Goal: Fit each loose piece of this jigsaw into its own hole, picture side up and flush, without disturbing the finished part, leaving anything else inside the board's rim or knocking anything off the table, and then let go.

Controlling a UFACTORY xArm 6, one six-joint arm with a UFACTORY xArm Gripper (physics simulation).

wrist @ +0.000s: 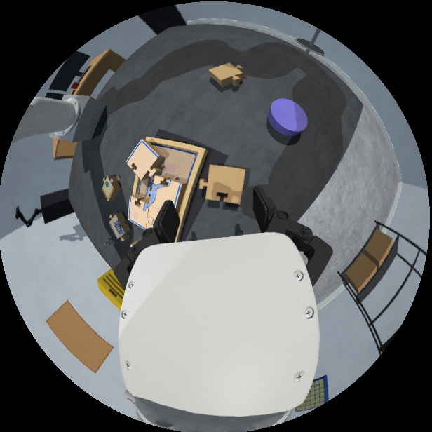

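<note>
The jigsaw board (190,192) lies left of centre, its joined part (171,191) showing pale wood and a blue figure. A pale, blue-edged piece (143,158) sits tilted over the board's upper left corner, picture side up. A plain brown piece (226,180) lies outside the right rim, no picture showing. Another plain brown piece (226,74) lies far off at the top. Two pieces with pictures (111,186) (119,226) lie left of the board. My gripper (213,203) is open and empty, above the table, with the nearer brown piece showing just beyond and between its fingertips.
A purple disc (287,116) stands at the upper right on the dark table (240,120). The left finger hides part of the board's near end. A small pale thing beside the left finger is mostly hidden. A robot arm base (75,117) stands at the left edge.
</note>
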